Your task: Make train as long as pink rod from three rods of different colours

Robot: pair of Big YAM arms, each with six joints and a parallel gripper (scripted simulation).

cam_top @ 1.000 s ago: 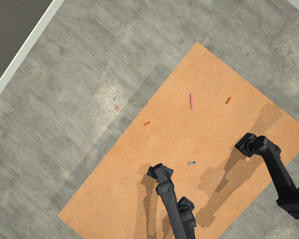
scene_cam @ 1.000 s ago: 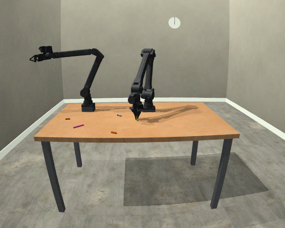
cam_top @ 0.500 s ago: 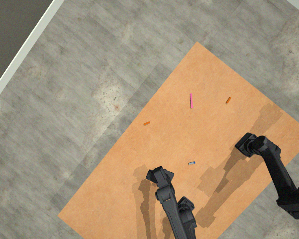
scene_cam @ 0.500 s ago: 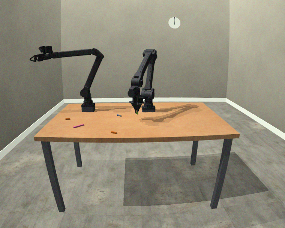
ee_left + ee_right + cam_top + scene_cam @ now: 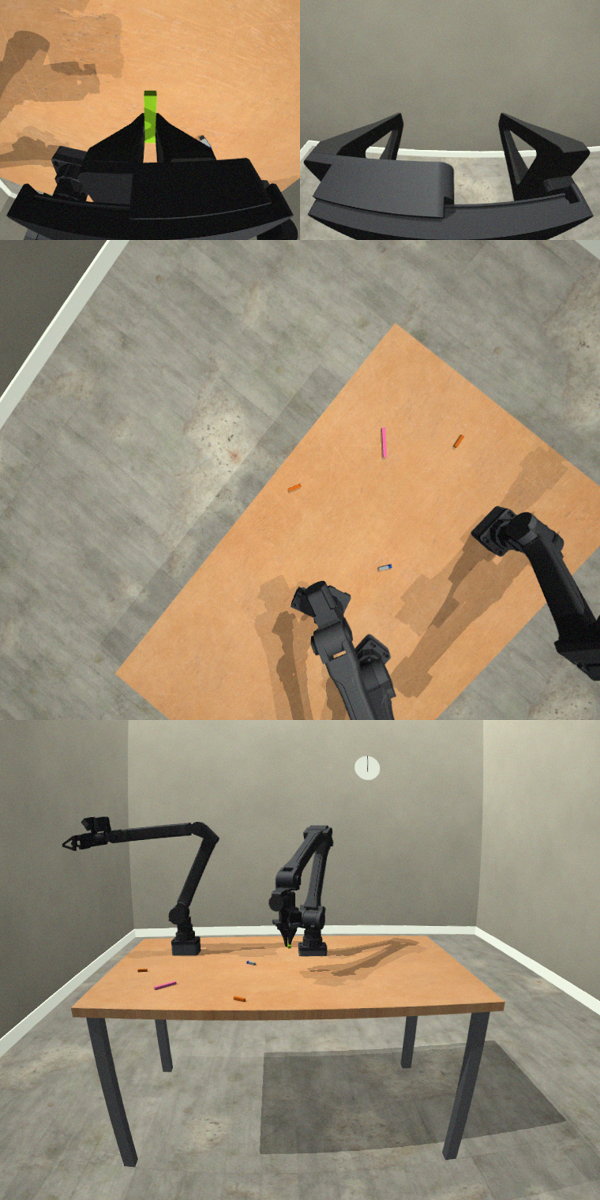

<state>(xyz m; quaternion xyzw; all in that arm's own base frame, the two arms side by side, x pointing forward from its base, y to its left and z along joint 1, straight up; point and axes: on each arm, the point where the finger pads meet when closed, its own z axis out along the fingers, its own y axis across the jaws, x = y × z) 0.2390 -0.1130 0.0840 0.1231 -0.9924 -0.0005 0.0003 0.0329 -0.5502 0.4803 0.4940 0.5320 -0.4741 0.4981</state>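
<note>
My left gripper is now 150 mm to the left of the grey rod, 100 mm above it and 90 mm past it. From my left hand the other things lie so: pink rod: 430 mm to the right, 180 mm ahead, 100 mm below; lime rod: right at my left hand; blue rod: 160 mm to the right, 100 mm below, 100 mm behind.
</note>
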